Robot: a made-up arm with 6 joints.
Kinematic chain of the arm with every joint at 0, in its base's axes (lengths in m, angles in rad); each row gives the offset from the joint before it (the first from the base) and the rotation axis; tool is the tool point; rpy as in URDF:
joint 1: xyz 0 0 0.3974 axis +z
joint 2: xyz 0 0 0 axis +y
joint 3: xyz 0.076 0 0.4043 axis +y
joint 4: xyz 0.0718 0 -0.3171 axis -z
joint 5: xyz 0 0 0 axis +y
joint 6: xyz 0.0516 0 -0.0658 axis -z
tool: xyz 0 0 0 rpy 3.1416 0 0
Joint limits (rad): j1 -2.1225..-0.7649 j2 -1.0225..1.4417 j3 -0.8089..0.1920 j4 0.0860..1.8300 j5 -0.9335..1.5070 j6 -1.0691..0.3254
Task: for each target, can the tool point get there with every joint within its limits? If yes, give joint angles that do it. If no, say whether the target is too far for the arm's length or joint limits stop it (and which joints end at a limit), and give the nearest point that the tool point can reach.
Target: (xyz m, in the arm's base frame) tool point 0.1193 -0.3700 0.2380
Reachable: yes | joints -1.0562 0.8994 -0.6882 1.3396 -0.6280 -0.7513
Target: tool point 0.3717 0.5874 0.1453
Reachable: no: joint limits stop it (at a limit: joint 1, joint 2, joint 5) | nearest point 0.0860 0.0037 0.2278 | short by 0.655 m
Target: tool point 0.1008 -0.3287 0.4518
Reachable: yes | joints -1.1116 0.1607 -0.4757 1.3070 -0.0905 -0.1404
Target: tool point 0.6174 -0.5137 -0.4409
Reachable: no: too far | nearest point 0.2495 -0.2492 0.0284 | short by 0.652 m
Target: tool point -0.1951 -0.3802 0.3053
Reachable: yes | joints -2.0003 0.6150 -0.6429 0.3701 -0.0171 0.0423
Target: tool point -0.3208 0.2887 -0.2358
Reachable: no: joint limits stop it (at a limit: joint 1, joint 2) | nearest point -0.1372 -0.1142 0.0725 | short by 0.540 m
